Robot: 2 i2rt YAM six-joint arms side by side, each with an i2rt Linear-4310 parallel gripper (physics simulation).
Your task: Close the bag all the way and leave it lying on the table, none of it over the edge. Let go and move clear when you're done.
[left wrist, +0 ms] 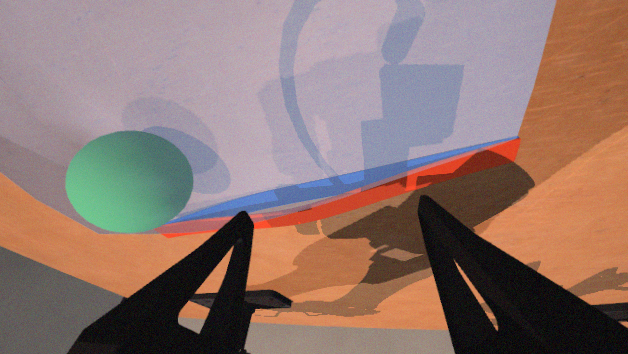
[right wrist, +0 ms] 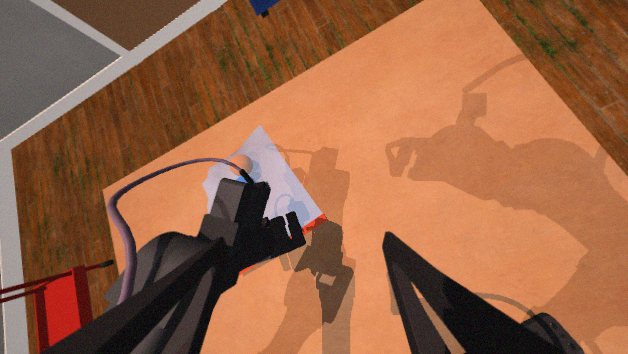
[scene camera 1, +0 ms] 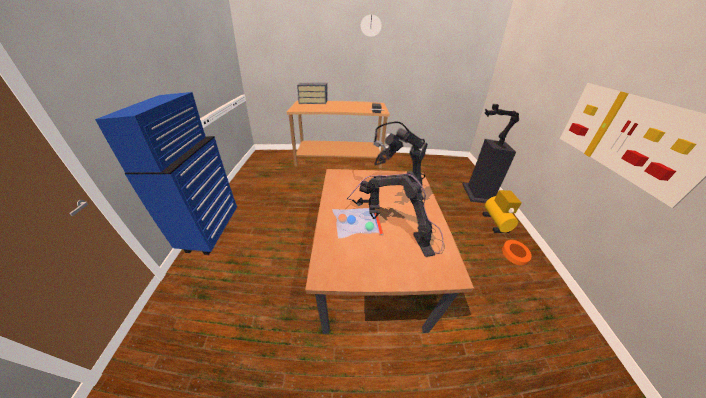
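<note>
The pale see-through bag [scene camera 1: 350, 230] [left wrist: 225, 75] [right wrist: 267, 170] lies flat on the table, inside its edges. A red strip [scene camera 1: 380, 226] [left wrist: 350, 202] [right wrist: 315, 223] and a blue strip [left wrist: 310, 192] run along its mouth; they meet near the right end in the left wrist view and look slightly apart along the middle. An orange ball [scene camera 1: 342, 218] [right wrist: 243, 163], a blue ball [scene camera 1: 351, 219] [right wrist: 242, 178] and a green ball [scene camera 1: 369, 226] [left wrist: 129, 181] show at the bag. My left gripper [scene camera 1: 374, 215] [left wrist: 328, 210] is open over the strips, holding nothing. My right gripper [scene camera 1: 379, 161] is open and empty, high above the table.
The wooden table [scene camera 1: 390, 270] [right wrist: 400, 90] bears both arms. In the right wrist view, my left arm covers part of the bag and its mouth. A blue tool cabinet [scene camera 1: 165, 155] stands at the left, and a workbench [scene camera 1: 345, 107] stands at the back.
</note>
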